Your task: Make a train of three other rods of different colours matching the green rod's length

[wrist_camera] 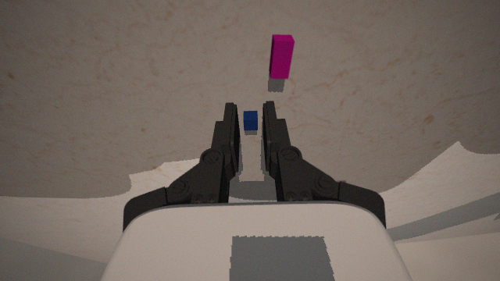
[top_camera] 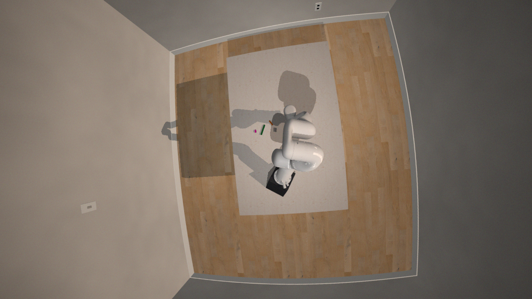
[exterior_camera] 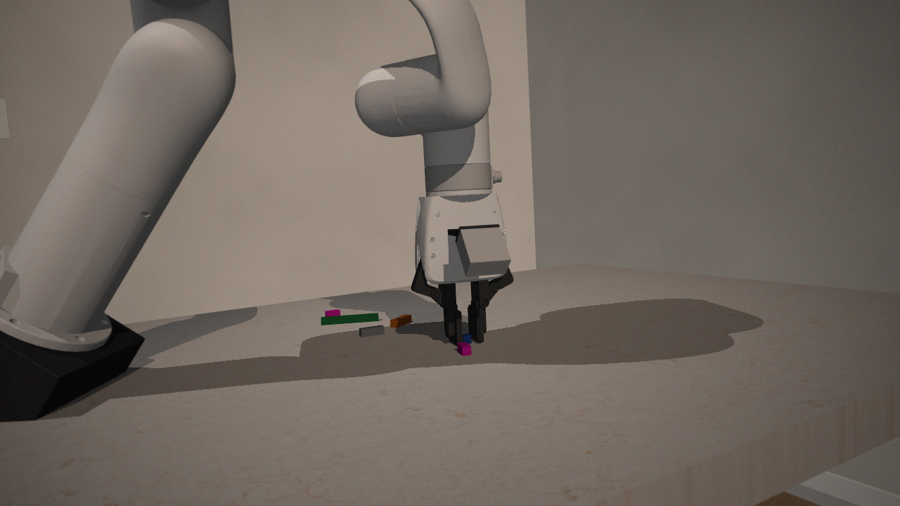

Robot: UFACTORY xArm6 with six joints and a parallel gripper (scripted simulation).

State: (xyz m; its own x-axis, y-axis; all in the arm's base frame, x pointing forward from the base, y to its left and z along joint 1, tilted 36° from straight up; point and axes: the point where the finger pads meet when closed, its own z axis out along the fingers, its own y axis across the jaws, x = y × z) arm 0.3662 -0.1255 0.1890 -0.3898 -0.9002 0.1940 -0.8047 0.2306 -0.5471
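Right now the blue rod is 2 cm below my hand. Round my hand: green rod: 23 cm to the left, 2 cm below; grey rod: 13 cm to the left, 3 cm behind, 2 cm below; orange rod: 15 cm to the left, 3 cm ahead, 2 cm below.
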